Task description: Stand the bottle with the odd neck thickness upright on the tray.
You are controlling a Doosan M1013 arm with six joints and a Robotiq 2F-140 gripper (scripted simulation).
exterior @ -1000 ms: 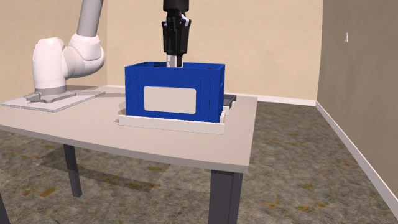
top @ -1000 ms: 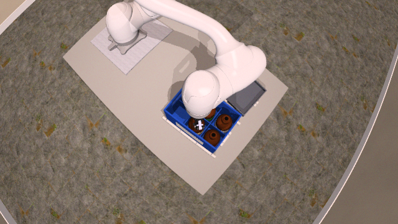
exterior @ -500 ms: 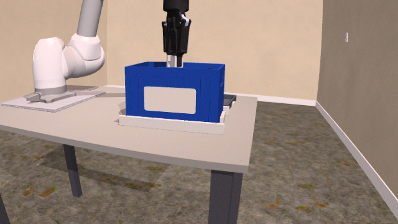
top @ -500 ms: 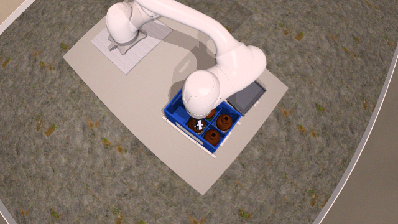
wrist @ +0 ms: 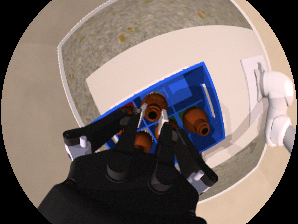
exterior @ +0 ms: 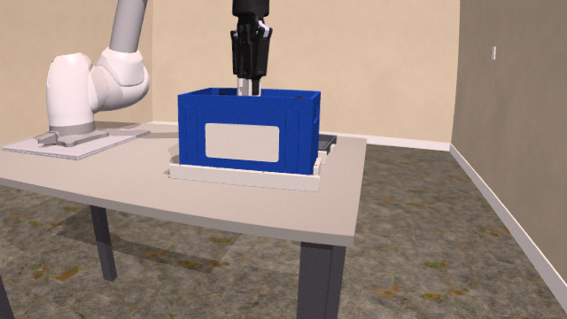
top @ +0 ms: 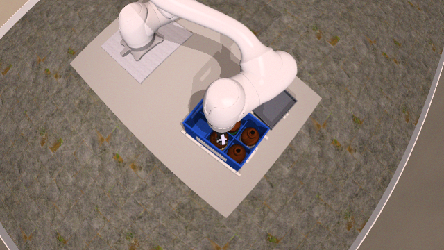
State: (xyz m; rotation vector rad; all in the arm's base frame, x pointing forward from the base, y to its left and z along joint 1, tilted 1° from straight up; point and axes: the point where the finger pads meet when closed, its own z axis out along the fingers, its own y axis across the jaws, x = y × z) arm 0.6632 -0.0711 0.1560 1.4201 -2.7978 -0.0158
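My gripper is now 10 mm past the crate, 40 mm to the right of it and 90 mm above it. Round my hand: bottle (90 mm ahead, 10 mm to the left, 90 mm below); then dark grey tray (10 mm behind, 300 mm to the left, 160 mm below).
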